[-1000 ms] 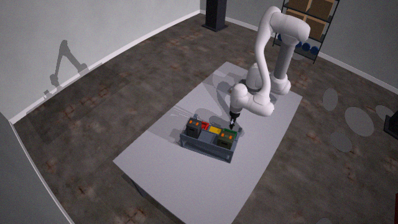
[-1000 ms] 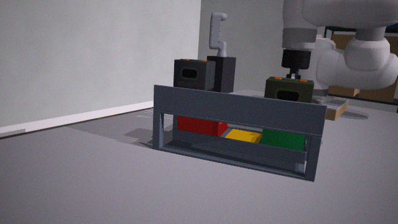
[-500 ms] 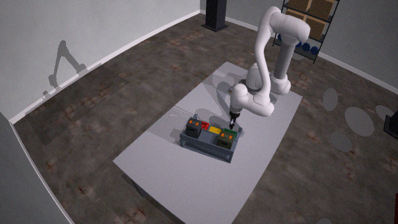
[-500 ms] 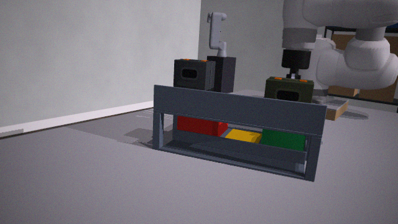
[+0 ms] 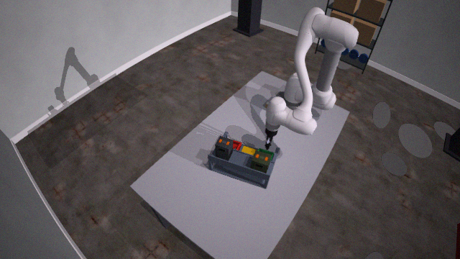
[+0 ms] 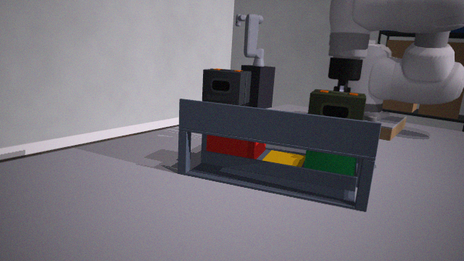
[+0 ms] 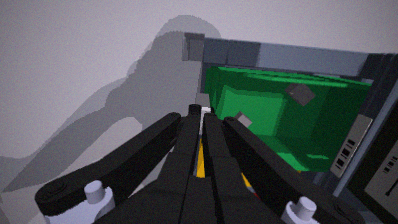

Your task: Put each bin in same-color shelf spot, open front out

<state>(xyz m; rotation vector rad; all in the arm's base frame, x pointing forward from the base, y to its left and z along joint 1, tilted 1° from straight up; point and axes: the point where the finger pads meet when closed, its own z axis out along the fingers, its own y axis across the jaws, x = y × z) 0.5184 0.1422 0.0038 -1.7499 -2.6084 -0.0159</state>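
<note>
Now: hand 90 mm short of the green bin, 40 mm to the right of it and 10 mm above it. Round my hand: olive box 180 mm ahead, 100 mm above, 70 mm to the left; then red bin 170 mm to the right, 170 mm ahead, 10 mm below; then dark grey box 260 mm ahead, 140 mm to the right, 110 mm above.
</note>
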